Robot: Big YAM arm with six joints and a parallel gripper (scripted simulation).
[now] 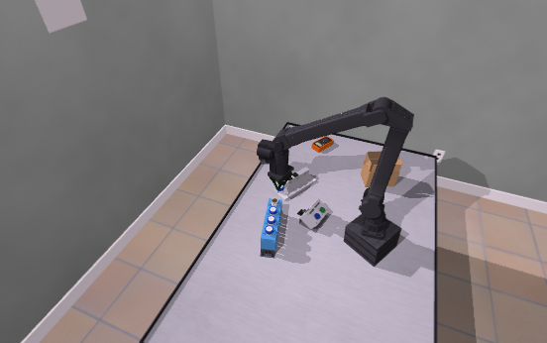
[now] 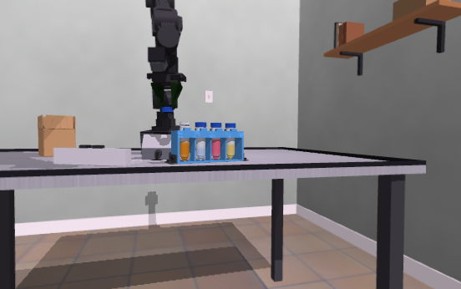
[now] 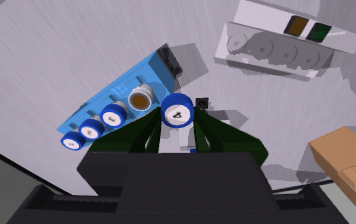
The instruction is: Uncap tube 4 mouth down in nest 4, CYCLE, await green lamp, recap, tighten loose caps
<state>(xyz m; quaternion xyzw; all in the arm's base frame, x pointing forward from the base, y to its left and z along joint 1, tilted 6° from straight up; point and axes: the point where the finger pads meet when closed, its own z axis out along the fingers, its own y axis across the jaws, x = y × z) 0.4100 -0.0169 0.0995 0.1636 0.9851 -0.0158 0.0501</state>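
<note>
The green ready key is 200 mm behind my hand, 100 mm below it and 20 mm to the right of it. Also, from my hand: white key housing (170 mm behind, 110 mm below); blue cycle key (180 mm behind, 100 mm below, 20 mm to the left); cardboard box (400 mm behind, 390 mm to the right, 100 mm below).
</note>
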